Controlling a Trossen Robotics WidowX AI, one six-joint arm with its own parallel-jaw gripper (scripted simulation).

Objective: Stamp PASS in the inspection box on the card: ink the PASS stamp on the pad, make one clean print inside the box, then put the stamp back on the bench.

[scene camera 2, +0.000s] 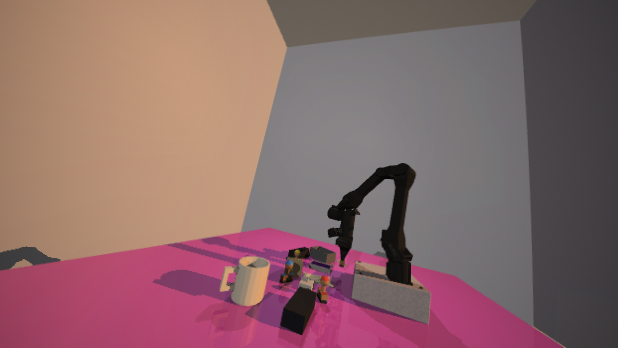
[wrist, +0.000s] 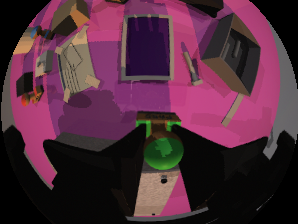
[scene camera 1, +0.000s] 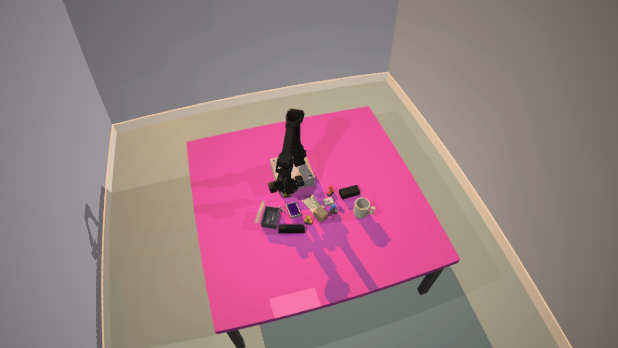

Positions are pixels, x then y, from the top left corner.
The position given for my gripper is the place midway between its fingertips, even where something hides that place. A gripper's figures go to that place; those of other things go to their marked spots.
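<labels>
My gripper (wrist: 159, 128) is 0.10 m from the lens. Lens distances of the other things: green-knobbed stamp (wrist: 162, 149), 0.06 m from the lens; ink pad (wrist: 147, 49), 0.13 m from the lens; white card (wrist: 75, 66), 0.18 m from the lens; dark tray (wrist: 233, 53), 0.20 m from the lens. The stamp is nearer to the lens than the dark tray, and the marked spots on the stamp and the tray are 0.18 m apart.
</labels>
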